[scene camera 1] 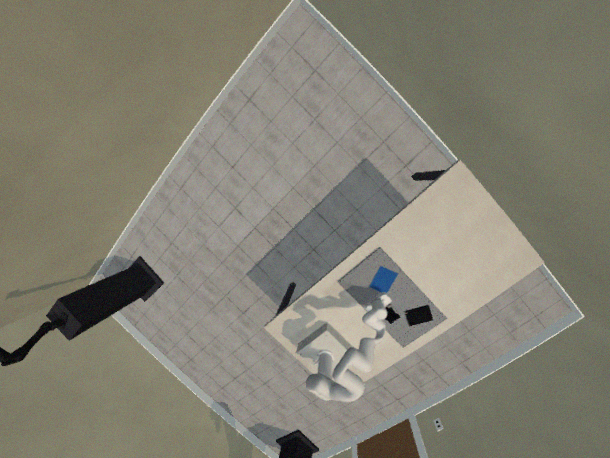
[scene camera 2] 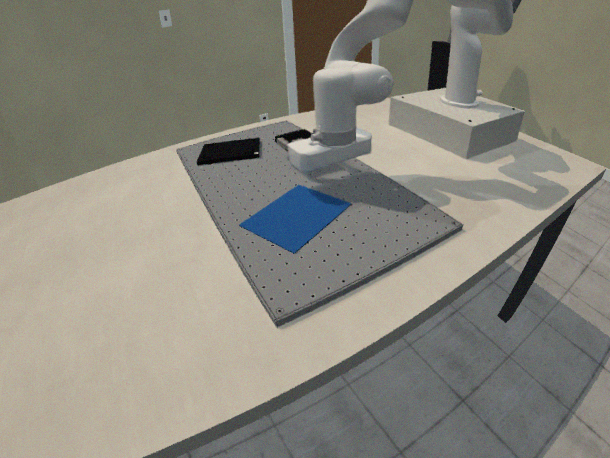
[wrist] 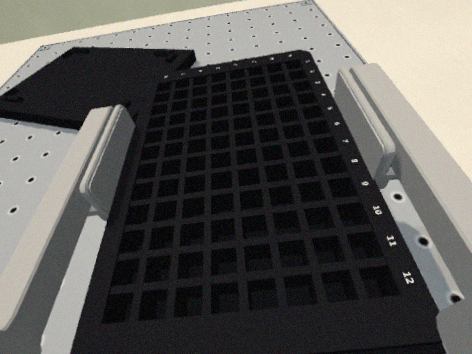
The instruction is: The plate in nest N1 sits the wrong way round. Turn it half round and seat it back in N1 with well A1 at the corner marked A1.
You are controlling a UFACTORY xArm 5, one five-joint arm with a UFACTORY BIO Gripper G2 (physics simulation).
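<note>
Black plate in the pictures, my gripper too.
</note>
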